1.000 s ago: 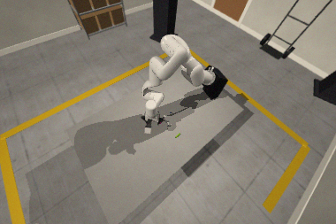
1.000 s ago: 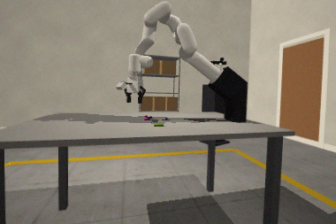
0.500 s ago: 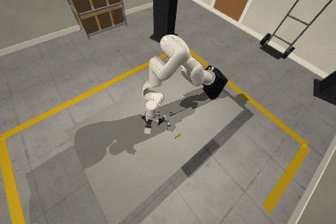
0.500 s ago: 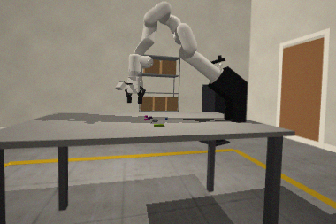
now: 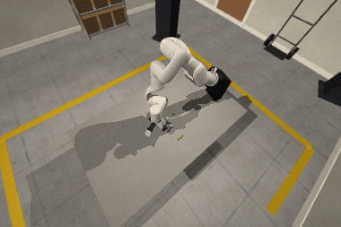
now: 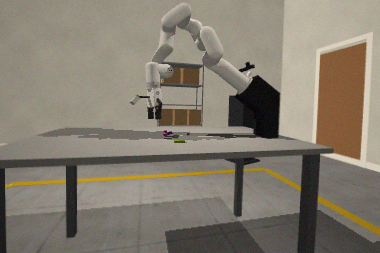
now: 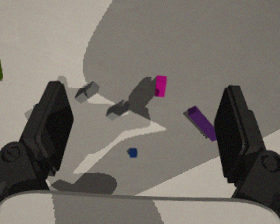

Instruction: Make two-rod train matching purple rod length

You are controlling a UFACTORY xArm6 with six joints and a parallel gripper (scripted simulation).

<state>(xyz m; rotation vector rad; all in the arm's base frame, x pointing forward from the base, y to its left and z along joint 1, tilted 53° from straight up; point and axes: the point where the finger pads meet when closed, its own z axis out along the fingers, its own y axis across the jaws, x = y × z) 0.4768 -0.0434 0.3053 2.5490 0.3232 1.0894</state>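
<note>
The blue rod lies 21 cm behind my hand, 2 cm to the left of it and 10 cm below it. The rest, counted from my hand: lime rod 5 cm behind, 18 cm to the left, 10 cm below; then purple rod 12 cm behind, 7 cm to the right, 10 cm below.
</note>
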